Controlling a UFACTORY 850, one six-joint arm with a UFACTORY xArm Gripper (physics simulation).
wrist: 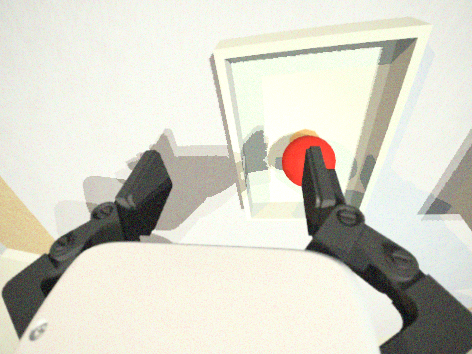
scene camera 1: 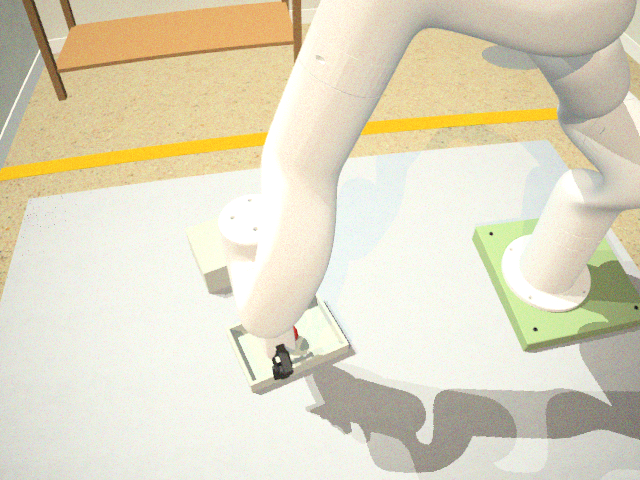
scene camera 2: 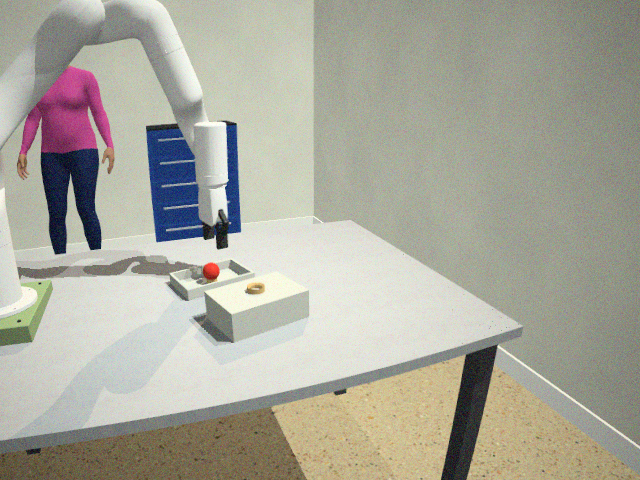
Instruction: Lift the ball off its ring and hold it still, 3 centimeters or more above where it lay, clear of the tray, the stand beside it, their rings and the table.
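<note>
The red ball (scene camera 1: pixel 295 332) (scene camera 2: pixel 210 271) (wrist: pixel 295 160) rests on its tan ring (scene camera 2: pixel 211 280) (wrist: pixel 302 133) inside the shallow cream tray (scene camera 1: pixel 320 361) (scene camera 2: pixel 199 290) (wrist: pixel 320 41). In scene camera 1 the arm hides most of the ball. My gripper (scene camera 1: pixel 282 373) (scene camera 2: pixel 215 242) (wrist: pixel 231 166) is open and empty, pointing down above the tray. In the wrist view the right finger overlaps the ball, and the left finger shows over the table outside the tray. The ball is not between the fingers. Scene camera 2 shows the fingertips higher than the ball.
The cream block stand (scene camera 1: pixel 206 248) (scene camera 2: pixel 268 310) is beside the tray and higher than its walls. A tan ring (scene camera 2: pixel 255 291) lies on its top; the arm hides that ring in scene camera 1. The arm's green base plate (scene camera 1: pixel 509 310) (scene camera 2: pixel 20 334) is on the table.
</note>
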